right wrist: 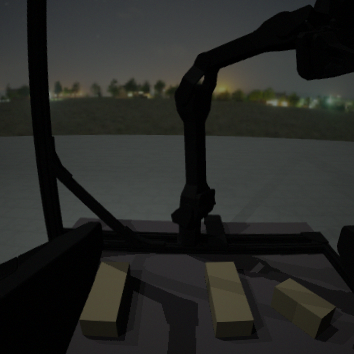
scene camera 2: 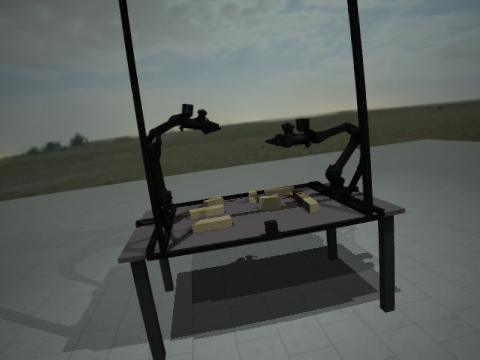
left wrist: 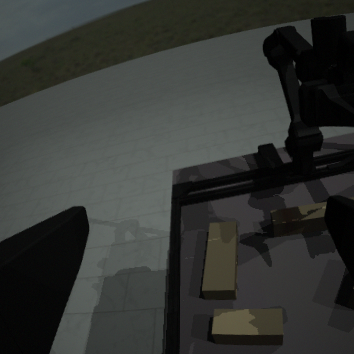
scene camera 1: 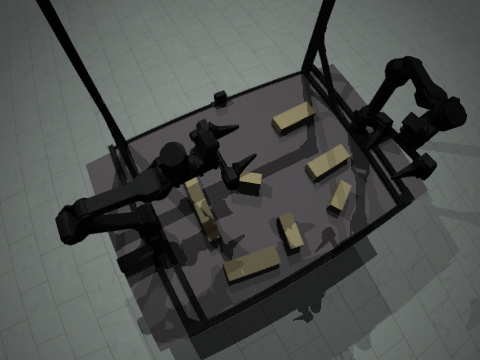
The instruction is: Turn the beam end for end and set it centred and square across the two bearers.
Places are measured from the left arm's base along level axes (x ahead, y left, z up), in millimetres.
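Pixels of known places: left gripper, fingertip midpoint: point(scene camera 2: 220, 126) point(left wrist: 208, 213) point(scene camera 1: 378, 164); right gripper, fingertip midpoint: point(right wrist: 224, 237) point(scene camera 2: 267, 141) point(scene camera 1: 247, 140); left arm's base, origin of the base link: point(right wrist: 188, 239) point(scene camera 1: 357, 128); right arm's base, origin of the base link: point(scene camera 2: 337, 193) point(left wrist: 302, 167) point(scene camera 1: 150, 228).
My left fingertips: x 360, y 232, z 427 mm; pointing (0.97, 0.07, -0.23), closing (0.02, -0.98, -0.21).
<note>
For each thing: its top centre in the pictures, then the offset to it from my left fingertips.
- wide block, middle of its top: point(left wrist: 220, 252) point(scene camera 1: 252, 263) point(scene camera 2: 278, 188) 302 mm ahead, 30 mm left, 408 mm down
- short block, middle of its top: point(left wrist: 246, 321) point(scene camera 1: 291, 230) point(scene camera 2: 252, 192) 136 mm ahead, 2 mm right, 396 mm down
- small block, middle of its top: point(right wrist: 304, 296) point(scene camera 1: 341, 194) point(scene camera 2: 213, 199) 96 mm back, 21 mm right, 396 mm down
- slanted-ended block, middle of its top: point(scene camera 1: 246, 176) point(scene camera 2: 269, 197) 182 mm ahead, 235 mm right, 383 mm down
The long, narrow wooden beam point(scene camera 1: 199, 204) point(scene camera 2: 306, 202) point(left wrist: 299, 215) lies flat on the table, left of centre in scene camera 1, with a darker reddish patch near its lower end. Two similar pale blocks, seemingly the bearers, lie roughly parallel and apart: one bearer point(scene camera 1: 293, 119) point(scene camera 2: 212, 224) point(right wrist: 106, 297) and the other bearer point(scene camera 1: 327, 163) point(scene camera 2: 207, 212) point(right wrist: 228, 295). Nothing rests on them. My left gripper point(scene camera 1: 382, 162) point(scene camera 2: 219, 128) is open and empty, high above the table's right side in scene camera 1. My right gripper point(scene camera 1: 246, 141) point(scene camera 2: 266, 142) is open and empty, high over the table's middle.
Other blocks lie about: a wide block point(scene camera 1: 251, 263) point(left wrist: 221, 260), a short block point(scene camera 1: 290, 232) point(left wrist: 247, 322), a small block point(scene camera 1: 339, 197) point(right wrist: 300, 305) and a slanted-ended block point(scene camera 1: 251, 180) point(scene camera 2: 270, 202). Black rails edge the table, with uprights at two corners.
</note>
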